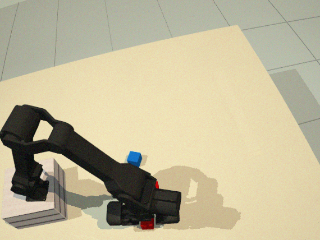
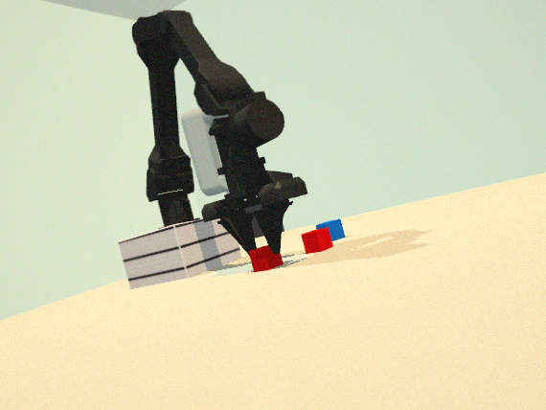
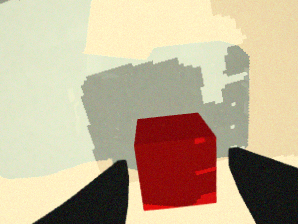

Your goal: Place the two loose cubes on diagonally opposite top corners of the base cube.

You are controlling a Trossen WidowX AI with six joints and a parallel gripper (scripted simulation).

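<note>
The blue cube is 40 mm behind my gripper tip and 210 mm to the left of it. Also, from my gripper tip: red cube right at my gripper tip.
</note>
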